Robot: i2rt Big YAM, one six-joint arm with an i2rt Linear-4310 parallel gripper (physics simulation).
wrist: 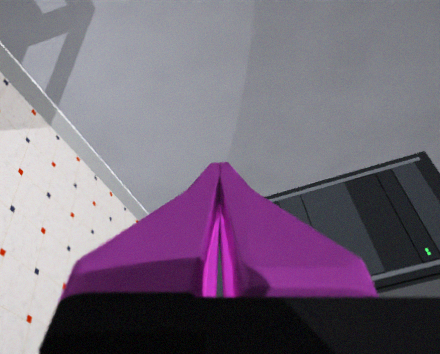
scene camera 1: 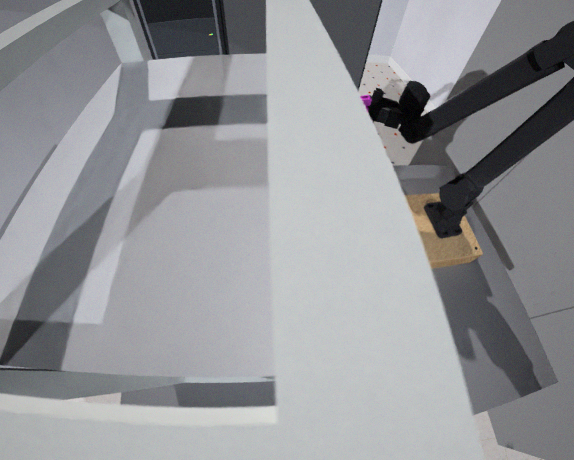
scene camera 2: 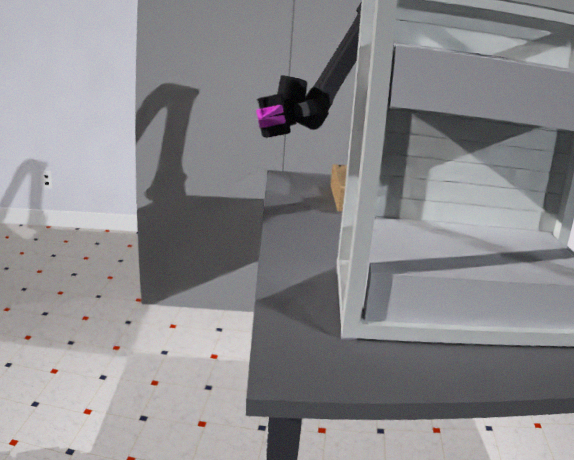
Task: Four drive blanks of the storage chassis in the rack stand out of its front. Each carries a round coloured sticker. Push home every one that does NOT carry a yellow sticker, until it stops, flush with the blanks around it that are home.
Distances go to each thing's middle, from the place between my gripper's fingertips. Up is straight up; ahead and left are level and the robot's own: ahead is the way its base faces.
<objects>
The grey rack (scene camera 1: 234, 218) is 40 cm to the left of my hand, 36 cm ahead of it and 2 cm above it.
</objects>
